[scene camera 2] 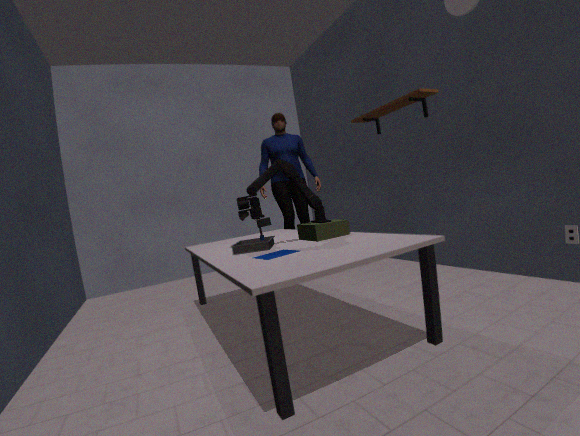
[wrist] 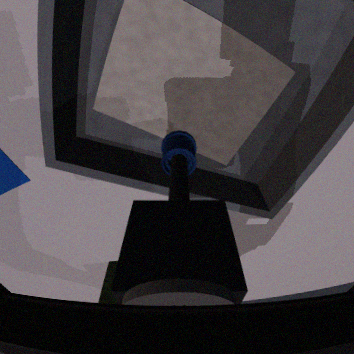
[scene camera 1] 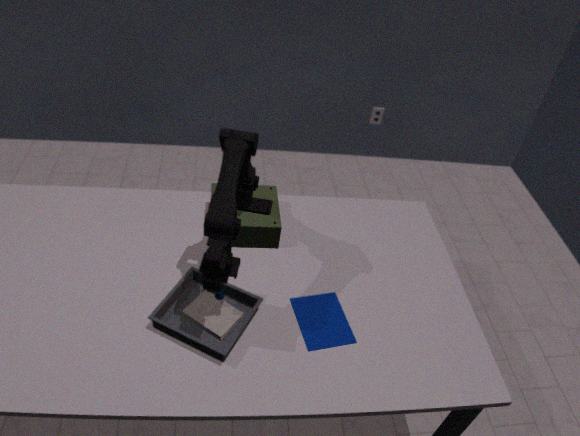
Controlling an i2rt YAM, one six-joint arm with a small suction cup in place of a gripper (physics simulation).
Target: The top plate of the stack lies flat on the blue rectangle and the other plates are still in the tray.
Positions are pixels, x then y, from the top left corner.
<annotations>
A blue rectangle (scene camera 1: 323, 324) is 1.47 m from the lens.
</annotations>
